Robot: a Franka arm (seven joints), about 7 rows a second.
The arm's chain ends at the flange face. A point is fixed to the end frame.
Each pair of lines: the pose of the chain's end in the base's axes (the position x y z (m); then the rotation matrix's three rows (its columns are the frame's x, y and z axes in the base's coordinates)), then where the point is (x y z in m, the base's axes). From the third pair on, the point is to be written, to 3 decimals.
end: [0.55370 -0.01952 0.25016], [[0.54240 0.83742 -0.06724], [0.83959 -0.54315 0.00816], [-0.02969 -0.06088 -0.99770]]
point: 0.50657 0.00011 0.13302
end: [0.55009 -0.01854 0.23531], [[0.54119 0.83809 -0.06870], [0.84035 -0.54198 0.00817], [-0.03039 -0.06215 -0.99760]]
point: 0.50276 0.00104 0.11824
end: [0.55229 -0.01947 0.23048], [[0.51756 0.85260 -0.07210], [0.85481 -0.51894 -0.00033], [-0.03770 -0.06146 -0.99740]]
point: 0.504 -0.002 0.113
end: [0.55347 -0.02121 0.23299], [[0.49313 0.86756 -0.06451], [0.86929 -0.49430 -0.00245], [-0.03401 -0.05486 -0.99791]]
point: 0.506 -0.005 0.116
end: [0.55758 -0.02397 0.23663], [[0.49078 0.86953 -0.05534], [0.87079 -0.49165 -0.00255], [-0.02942 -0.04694 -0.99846]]
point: 0.511 -0.008 0.119
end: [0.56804 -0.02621 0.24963], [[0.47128 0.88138 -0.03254], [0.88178 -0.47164 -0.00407], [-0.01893 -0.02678 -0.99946]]
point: 0.524 -0.011 0.131
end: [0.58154 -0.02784 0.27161], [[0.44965 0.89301 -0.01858], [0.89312 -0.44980 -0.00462], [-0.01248 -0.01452 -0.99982]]
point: 0.538 -0.014 0.152
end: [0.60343 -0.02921 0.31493], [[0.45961 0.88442 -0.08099], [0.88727 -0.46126 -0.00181], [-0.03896 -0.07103 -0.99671]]
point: 0.553 -0.015 0.198
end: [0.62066 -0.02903 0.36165], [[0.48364 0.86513 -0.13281], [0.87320 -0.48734 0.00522], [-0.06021 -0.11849 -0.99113]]
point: 0.565 -0.012 0.248
